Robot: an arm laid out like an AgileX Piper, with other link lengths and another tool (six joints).
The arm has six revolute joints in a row. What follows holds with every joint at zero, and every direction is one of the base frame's. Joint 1 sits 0.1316 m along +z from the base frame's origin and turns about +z. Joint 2 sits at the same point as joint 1 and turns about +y. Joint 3 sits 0.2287 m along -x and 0.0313 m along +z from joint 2 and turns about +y. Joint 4 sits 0.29 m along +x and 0.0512 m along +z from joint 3 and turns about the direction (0.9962, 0, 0.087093). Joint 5 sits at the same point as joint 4 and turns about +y. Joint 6 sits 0.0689 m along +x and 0.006 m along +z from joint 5 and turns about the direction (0.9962, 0, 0.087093). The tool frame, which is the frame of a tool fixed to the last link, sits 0.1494 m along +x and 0.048 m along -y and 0.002 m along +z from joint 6; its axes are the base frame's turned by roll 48.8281, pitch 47.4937 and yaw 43.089 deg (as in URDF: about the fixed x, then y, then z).
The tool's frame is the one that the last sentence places.
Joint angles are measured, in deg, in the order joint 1, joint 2, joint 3, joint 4, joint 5, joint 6. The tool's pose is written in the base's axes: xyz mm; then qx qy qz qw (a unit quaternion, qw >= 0). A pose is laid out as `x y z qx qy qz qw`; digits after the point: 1 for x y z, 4 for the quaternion.
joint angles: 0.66, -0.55, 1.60, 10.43, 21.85, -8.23
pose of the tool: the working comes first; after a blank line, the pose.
Where each joint sits with the arm in this pose, in the base's axes (m; each line is computed from the numbers above, not from the rounded line before):
joint 1: 0.0000 0.0000 0.1316
joint 2: 0.0000 0.0000 0.1316
joint 3: -0.2290 -0.0026 0.1607
joint 4: 0.0619 0.0007 0.2066
joint 5: 0.0619 0.0007 0.2066
joint 6: 0.1276 0.0061 0.1857
the tool: 0.2691 -0.0298 0.1282

269.1 -29.8 128.2 0.2372 0.6402 0.1445 0.7163
